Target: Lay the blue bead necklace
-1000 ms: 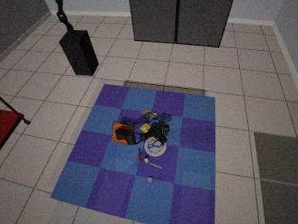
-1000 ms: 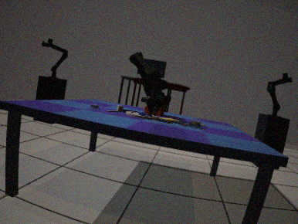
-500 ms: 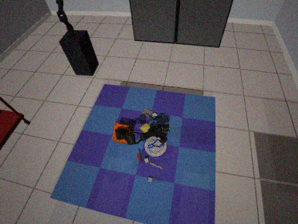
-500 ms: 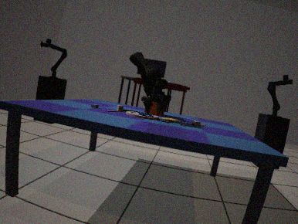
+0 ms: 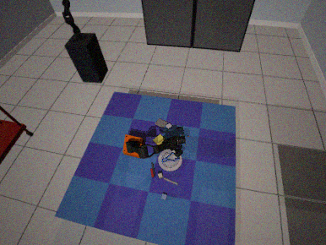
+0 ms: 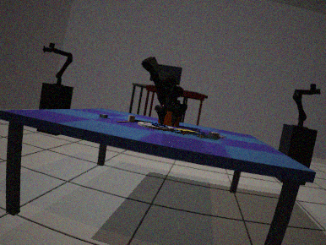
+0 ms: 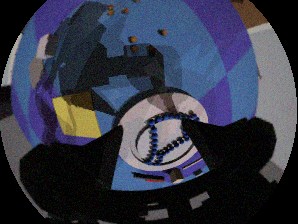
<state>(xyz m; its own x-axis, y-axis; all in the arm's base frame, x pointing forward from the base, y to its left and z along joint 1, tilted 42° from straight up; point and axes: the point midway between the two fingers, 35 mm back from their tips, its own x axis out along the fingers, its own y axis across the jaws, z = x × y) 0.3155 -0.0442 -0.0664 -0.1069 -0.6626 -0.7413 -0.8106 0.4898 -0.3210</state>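
Right now my gripper tip is 6 cm to the left of the round white bead board, 1 cm past it and 1 cm above it. From my gripper tip the other things lie so: red-handled tool 18 cm to the right, 14 cm behind, 2 cm below; then yellow card 12 cm behind, 10 cm to the left, 2 cm below; then thin pale stick 24 cm to the right, 2 cm below, 2 cm ahead.
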